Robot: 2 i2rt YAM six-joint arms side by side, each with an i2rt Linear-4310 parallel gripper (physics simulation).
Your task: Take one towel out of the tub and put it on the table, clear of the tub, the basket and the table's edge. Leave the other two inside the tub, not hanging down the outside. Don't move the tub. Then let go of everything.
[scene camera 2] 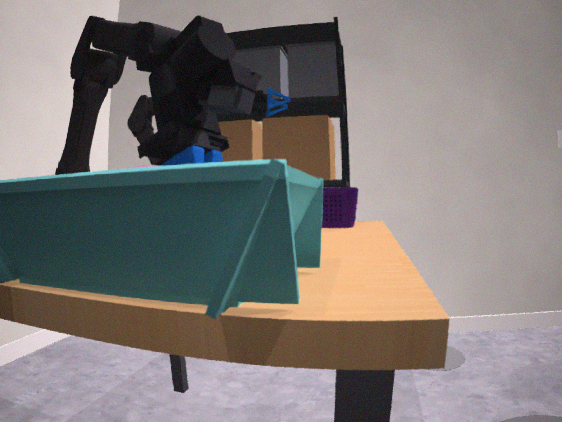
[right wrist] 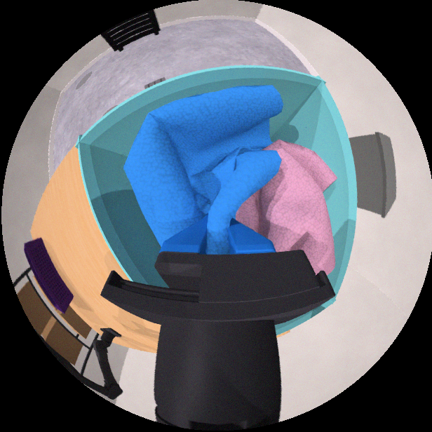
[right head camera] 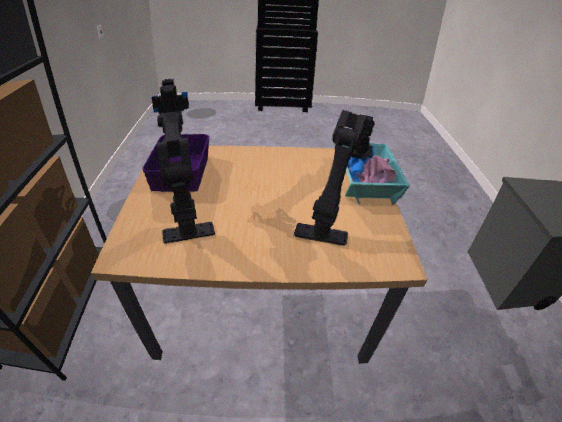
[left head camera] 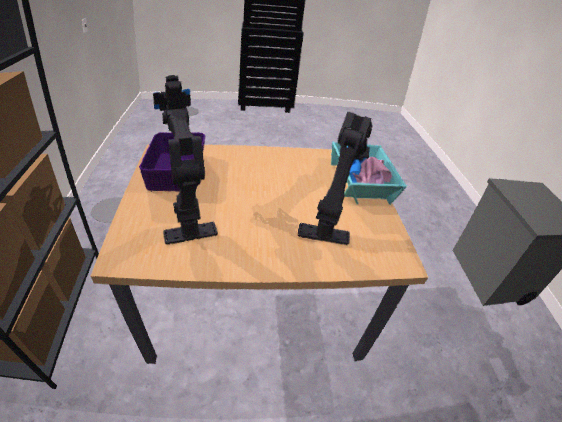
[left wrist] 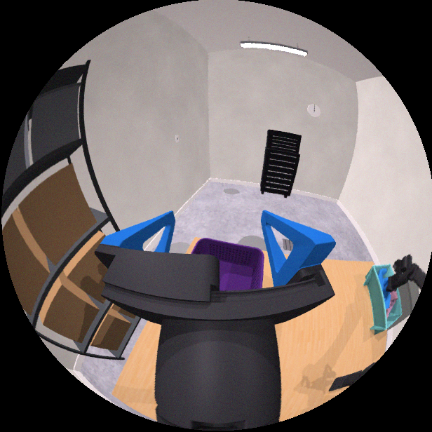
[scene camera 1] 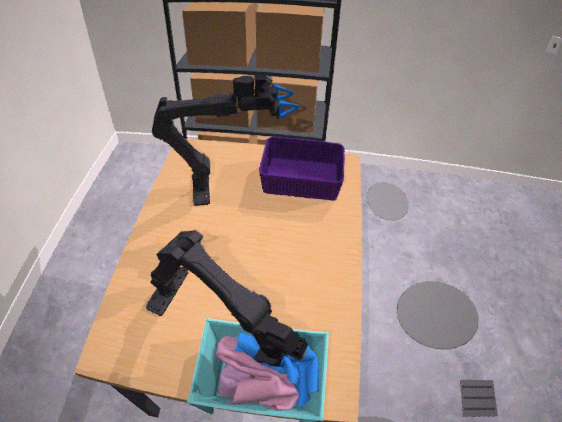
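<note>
The teal tub stands on the table at the lower right in scene camera 1. A blue towel and a pink towel lie crumpled inside it; I cannot clearly make out the third towel. My right gripper is inside the tub's outline, low over the towels, shut on a raised fold of the blue towel. My left gripper is open and empty, high near the purple basket.
The empty purple basket stands at the table's far left corner in the head views. The tub is close to the table's right edge. A shelf rack with boxes stands beyond the left edge, and a grey bin stands at the right.
</note>
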